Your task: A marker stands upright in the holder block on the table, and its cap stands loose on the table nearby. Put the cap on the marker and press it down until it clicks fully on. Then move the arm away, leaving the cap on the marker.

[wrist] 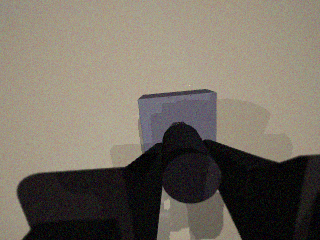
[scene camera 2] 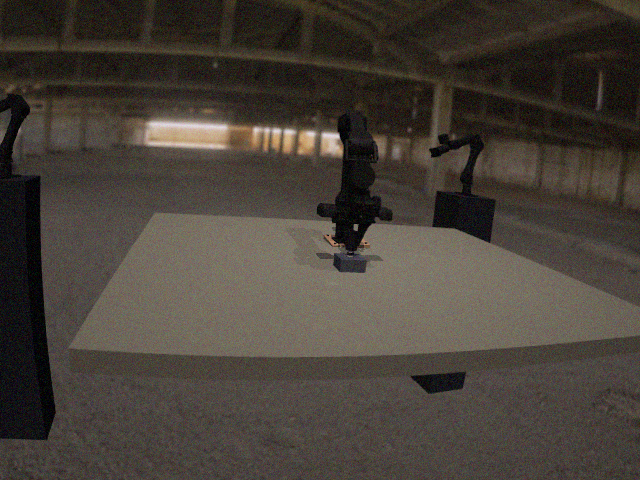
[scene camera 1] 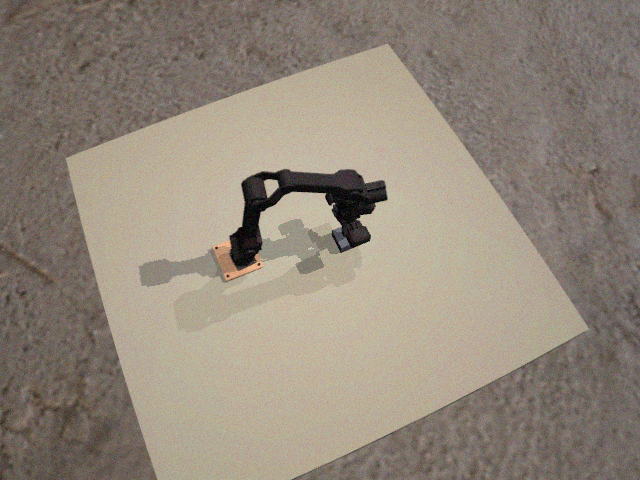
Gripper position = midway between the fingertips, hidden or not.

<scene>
My gripper [scene camera 2: 351, 245] holds a dark marker cap [wrist: 190, 174].
My gripper is seen too in the wrist view [wrist: 182, 147] and in scene camera 1 [scene camera 1: 346, 230].
</scene>
